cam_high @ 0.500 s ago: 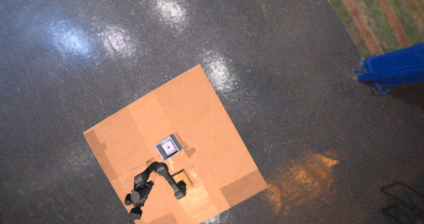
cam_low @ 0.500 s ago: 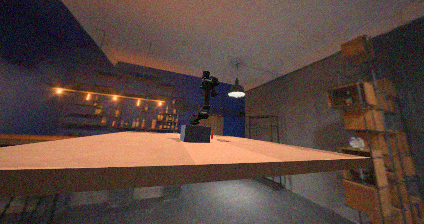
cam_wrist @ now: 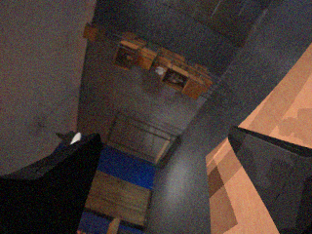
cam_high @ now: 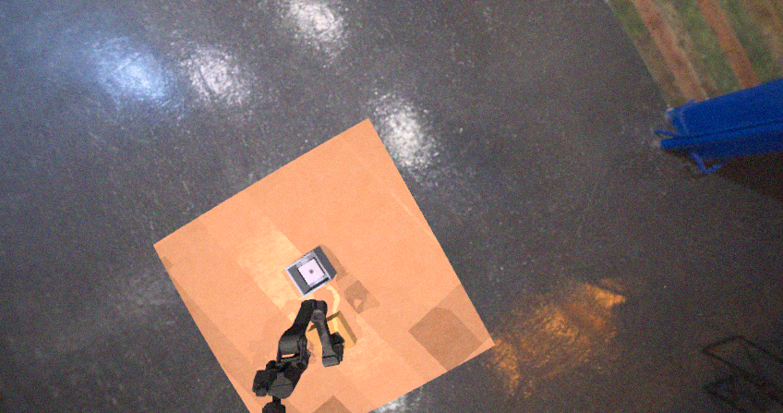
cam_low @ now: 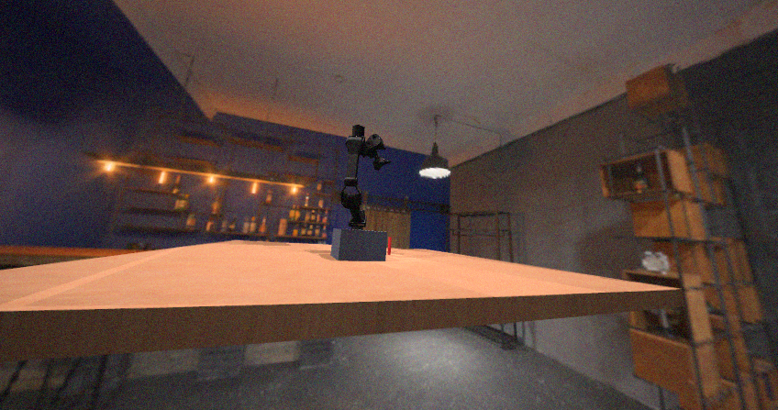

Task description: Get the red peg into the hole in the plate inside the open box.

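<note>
My gripper tip is 60 mm short of the red peg, 10 mm to the right of it and 460 mm above it. The rest, counted from my gripper tip: grey plate (210 mm ahead, 200 mm to the right, 450 mm below); dark grey box (210 mm ahead, 200 mm to the right, 470 mm below).
</note>
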